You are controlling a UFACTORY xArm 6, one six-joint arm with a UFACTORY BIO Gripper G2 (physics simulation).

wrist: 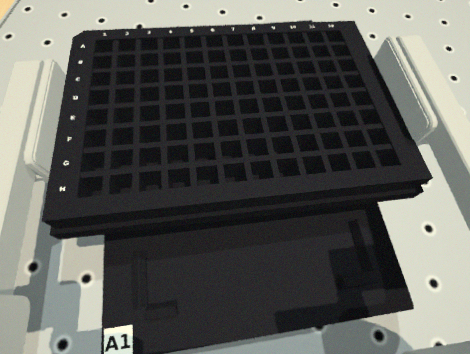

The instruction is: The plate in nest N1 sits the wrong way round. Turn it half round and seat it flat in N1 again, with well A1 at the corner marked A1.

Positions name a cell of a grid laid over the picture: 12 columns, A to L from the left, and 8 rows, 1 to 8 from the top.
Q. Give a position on a black nest N1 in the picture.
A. G7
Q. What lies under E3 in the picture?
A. A black 96-well plate.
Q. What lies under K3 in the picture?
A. My gripper.
